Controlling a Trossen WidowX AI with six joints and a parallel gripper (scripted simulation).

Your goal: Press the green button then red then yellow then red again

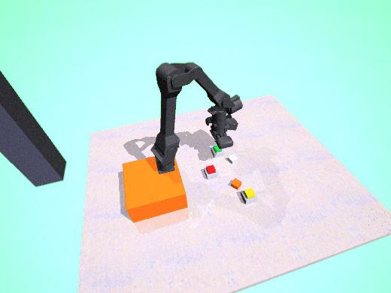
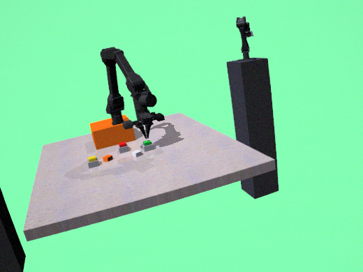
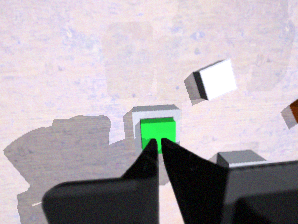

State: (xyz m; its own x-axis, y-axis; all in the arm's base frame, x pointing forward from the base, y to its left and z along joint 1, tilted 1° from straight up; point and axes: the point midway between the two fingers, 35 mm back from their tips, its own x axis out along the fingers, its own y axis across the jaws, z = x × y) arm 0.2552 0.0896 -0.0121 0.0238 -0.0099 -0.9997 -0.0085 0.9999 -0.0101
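My gripper tip is 20 mm above the green button. From my gripper tip the other things lie so: orange block 10 mm ahead, 200 mm to the right, 40 mm below; white block 50 mm ahead, 70 mm to the right, 40 mm below; red button 70 mm behind, 110 mm to the right, 20 mm below.
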